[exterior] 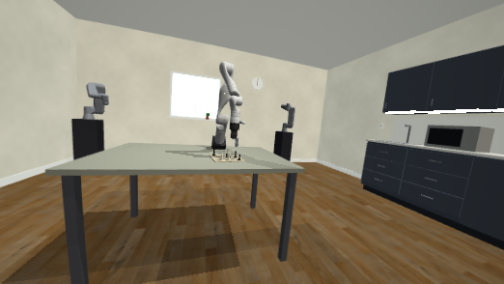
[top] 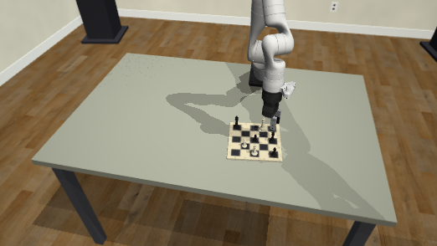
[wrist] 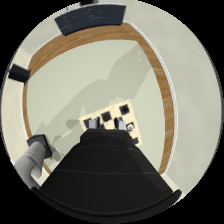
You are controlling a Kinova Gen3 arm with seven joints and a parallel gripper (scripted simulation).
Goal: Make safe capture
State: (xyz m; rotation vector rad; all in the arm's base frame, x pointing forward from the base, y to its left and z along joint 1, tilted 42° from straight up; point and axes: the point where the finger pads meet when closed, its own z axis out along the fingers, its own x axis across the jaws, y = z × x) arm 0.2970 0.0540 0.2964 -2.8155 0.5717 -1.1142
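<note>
Right now the chessboard is 110 mm below my hand, 80 mm to the right of it and 10 mm behind it.
</note>
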